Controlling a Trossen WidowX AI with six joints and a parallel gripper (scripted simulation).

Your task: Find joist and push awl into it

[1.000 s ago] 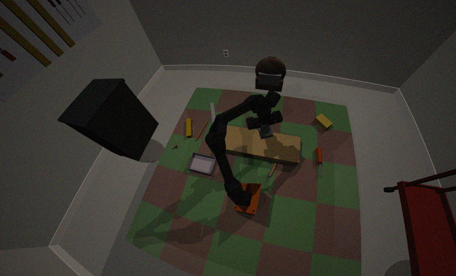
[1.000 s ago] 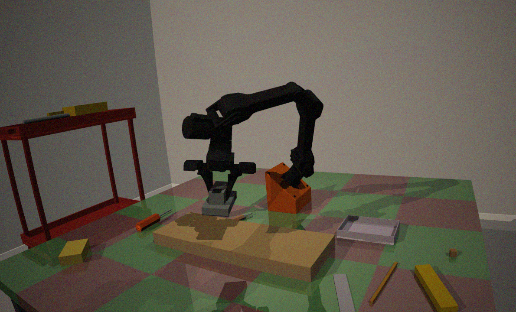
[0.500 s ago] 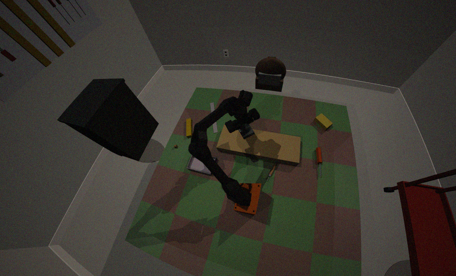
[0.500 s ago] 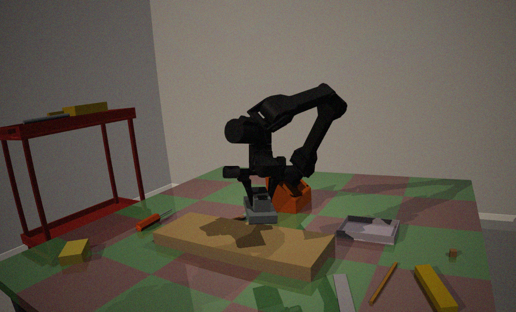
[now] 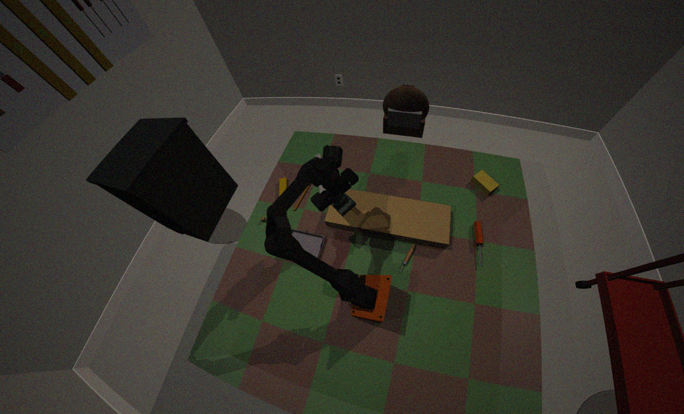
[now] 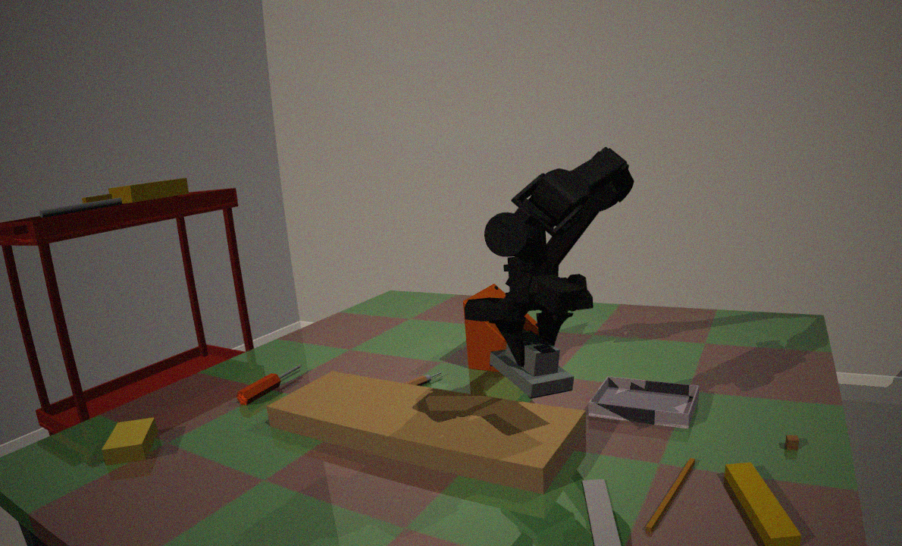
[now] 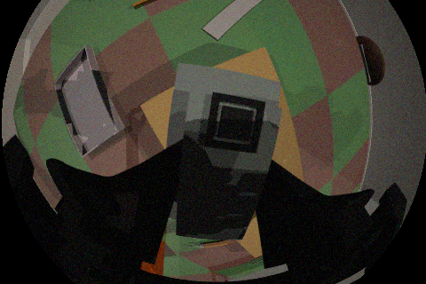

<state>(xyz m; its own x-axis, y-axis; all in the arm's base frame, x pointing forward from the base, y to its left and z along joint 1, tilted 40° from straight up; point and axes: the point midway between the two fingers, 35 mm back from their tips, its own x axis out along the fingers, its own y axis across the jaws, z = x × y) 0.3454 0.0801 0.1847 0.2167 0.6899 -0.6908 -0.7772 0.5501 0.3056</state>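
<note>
My gripper tip is 180 mm past the grey tray, 130 mm to the right of it and 130 mm above it. Round my gripper tip: grey ruler (200 mm ahead, 160 mm to the left, 140 mm below); then grey stud finder (20 mm above, 10 mm to the left); then pencil (210 mm to the left, 140 mm below, 70 mm ahead).
</note>
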